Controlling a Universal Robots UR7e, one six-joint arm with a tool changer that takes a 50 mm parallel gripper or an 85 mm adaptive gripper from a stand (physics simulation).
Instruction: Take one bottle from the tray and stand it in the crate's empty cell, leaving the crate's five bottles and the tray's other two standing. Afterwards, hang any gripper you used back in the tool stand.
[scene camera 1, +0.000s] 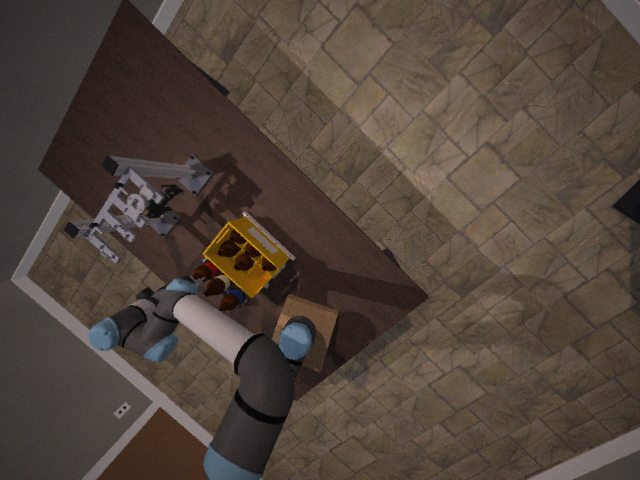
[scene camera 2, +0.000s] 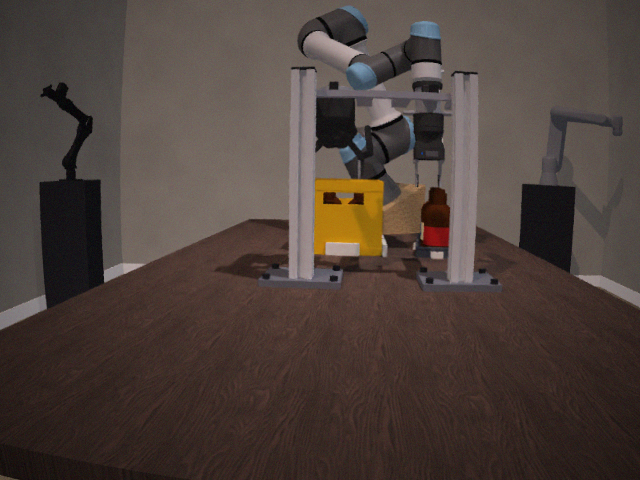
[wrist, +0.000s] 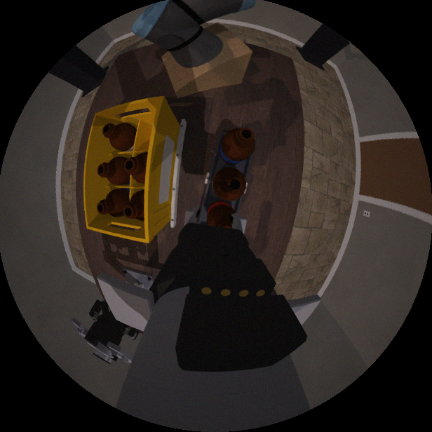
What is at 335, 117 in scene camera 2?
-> A black adaptive gripper.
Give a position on a tool stand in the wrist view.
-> At 143, 280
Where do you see a cream-label bottle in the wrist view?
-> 228, 183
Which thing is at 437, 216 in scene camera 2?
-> A red-label bottle.
